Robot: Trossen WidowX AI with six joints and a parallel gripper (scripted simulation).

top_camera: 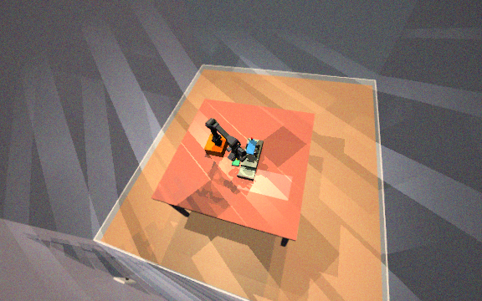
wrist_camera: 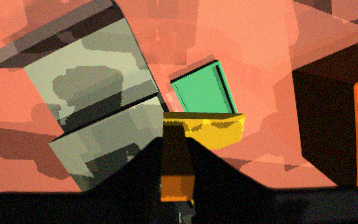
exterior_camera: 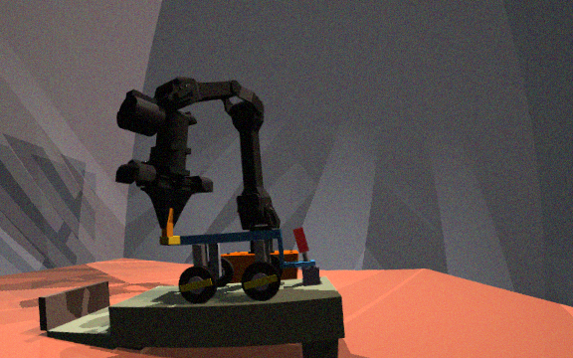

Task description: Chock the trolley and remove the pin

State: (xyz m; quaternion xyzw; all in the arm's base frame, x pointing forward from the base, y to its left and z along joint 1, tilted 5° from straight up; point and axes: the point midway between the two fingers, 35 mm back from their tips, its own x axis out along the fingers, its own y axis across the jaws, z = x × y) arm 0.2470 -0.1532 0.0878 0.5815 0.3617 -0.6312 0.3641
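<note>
My gripper tip is now 20 mm past the yellow chock, 10 mm to the right of it and 10 mm above it. The rest, counted from my gripper tip: low grey wall (120 mm below, 110 mm to the right, 80 mm ahead); green tray (160 mm below, 50 mm to the left, 40 mm behind); blue trolley (140 mm to the left, 90 mm ahead, 40 mm below).
</note>
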